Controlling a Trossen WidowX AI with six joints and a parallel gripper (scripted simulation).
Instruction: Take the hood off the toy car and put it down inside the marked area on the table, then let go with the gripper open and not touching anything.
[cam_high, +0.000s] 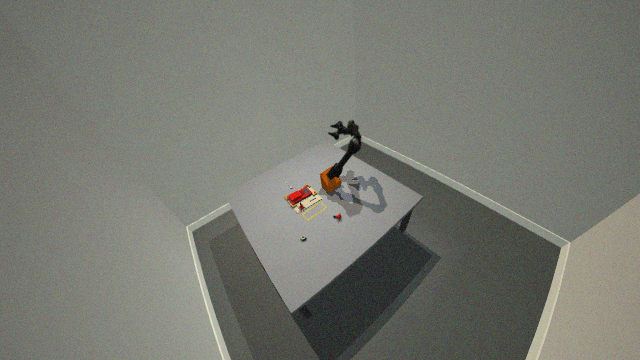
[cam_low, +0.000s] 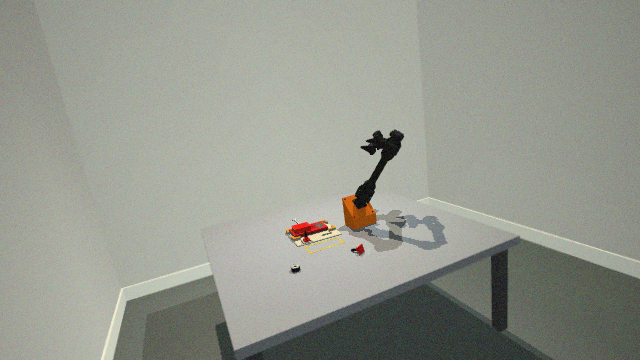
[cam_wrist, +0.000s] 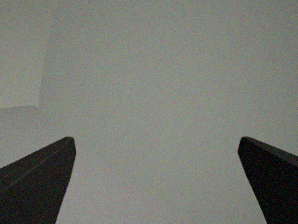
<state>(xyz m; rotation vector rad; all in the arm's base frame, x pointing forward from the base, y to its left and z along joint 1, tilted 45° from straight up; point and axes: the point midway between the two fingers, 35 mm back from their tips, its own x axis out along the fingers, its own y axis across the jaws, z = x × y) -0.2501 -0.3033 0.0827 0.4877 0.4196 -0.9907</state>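
Now: the red hood 540 mm ahead of my gripper tip, 60 mm to the left of it and 370 mm below it. From my gripper tip the other things lie so: black wheel: 750 mm ahead, 410 mm to the left, 400 mm below; thin white piece: 470 mm ahead, 130 mm to the right, 410 mm below.
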